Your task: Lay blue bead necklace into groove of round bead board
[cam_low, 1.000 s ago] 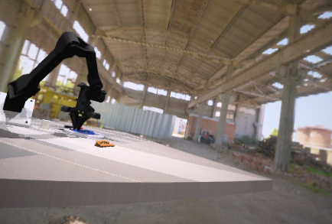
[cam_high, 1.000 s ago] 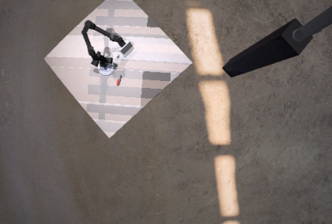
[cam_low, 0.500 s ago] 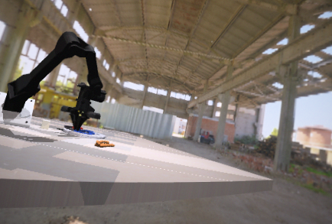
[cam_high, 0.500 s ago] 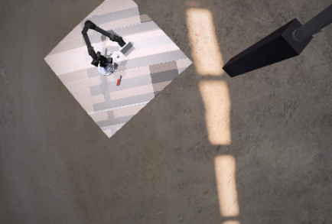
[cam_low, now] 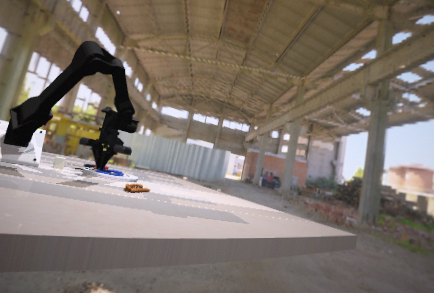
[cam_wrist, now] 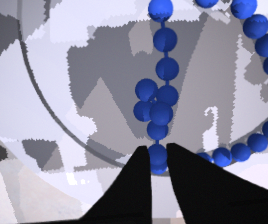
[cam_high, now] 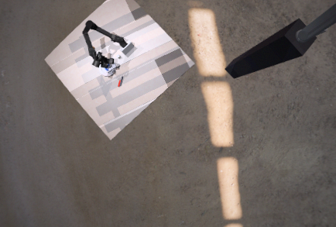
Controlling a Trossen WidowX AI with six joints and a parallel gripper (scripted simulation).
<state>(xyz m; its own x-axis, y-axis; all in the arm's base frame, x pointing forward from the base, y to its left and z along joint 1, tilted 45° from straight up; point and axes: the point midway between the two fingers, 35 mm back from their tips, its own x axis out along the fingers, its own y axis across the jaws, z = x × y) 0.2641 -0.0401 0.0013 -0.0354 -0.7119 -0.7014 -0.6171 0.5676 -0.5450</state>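
Now: the round white bead board 50 mm ahead of my gripper tip, 20 mm to the left of it and 10 mm below it. Round my gripper tip: small white block 130 mm behind, 30 mm to the left; then red pen-like object 70 mm ahead, 250 mm to the left, 10 mm below.
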